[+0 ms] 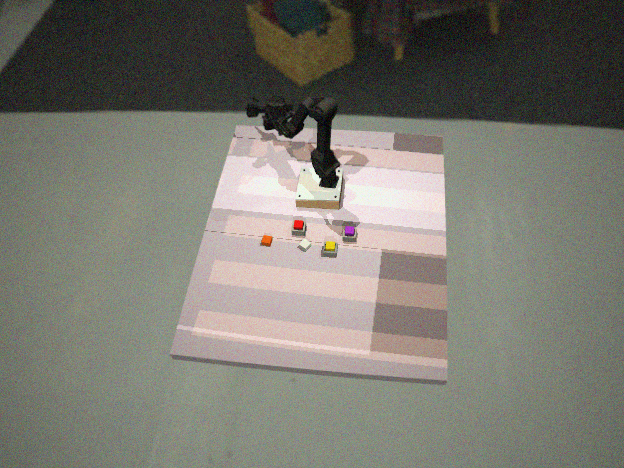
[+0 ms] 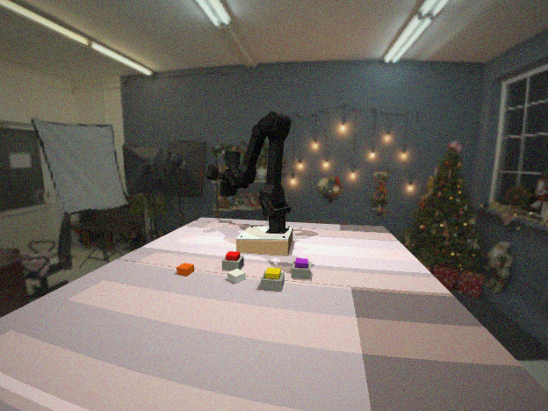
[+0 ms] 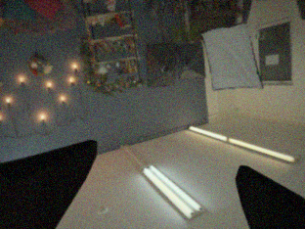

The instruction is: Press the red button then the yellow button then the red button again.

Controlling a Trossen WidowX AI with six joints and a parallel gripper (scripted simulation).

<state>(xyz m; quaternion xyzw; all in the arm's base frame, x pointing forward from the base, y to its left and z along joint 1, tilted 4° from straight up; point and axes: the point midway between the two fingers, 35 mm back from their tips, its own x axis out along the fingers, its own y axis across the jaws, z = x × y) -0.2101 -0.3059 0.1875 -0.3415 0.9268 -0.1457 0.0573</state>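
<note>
My gripper tip is now 46 cm short of the red button, 28 cm to the right of it and 18 cm above it. From my gripper tip the other things lie so: orange block: 54 cm ahead, 20 cm below, 18 cm to the left; purple button: 47 cm to the left, 44 cm ahead, 18 cm below; pale grey block: 52 cm ahead, 33 cm to the left, 20 cm below.
</note>
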